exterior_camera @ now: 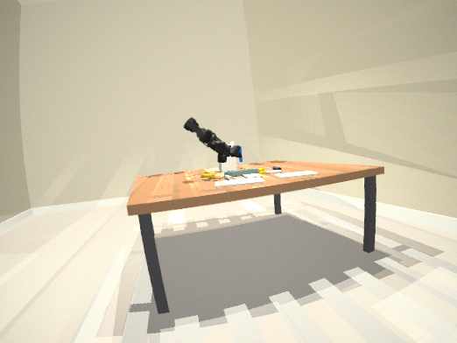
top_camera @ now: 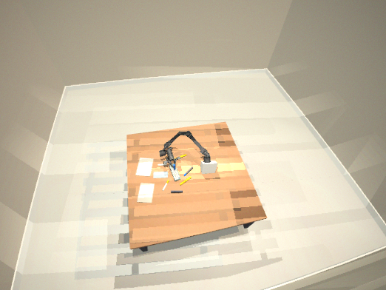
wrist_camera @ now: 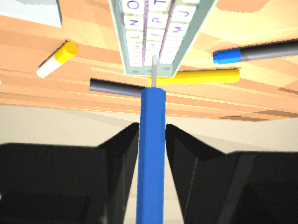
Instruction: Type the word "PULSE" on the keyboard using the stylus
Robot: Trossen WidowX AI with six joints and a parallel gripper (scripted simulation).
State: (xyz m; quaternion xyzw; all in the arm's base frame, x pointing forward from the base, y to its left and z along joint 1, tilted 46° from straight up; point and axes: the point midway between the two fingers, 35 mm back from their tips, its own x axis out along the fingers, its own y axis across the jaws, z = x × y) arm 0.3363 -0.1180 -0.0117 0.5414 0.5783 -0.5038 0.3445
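Now: the grey block 150 mm ahead of my gripper tip, 100 mm below it and 20 mm to the right of it. Also, from my gripper tip: blue stylus 10 mm below.
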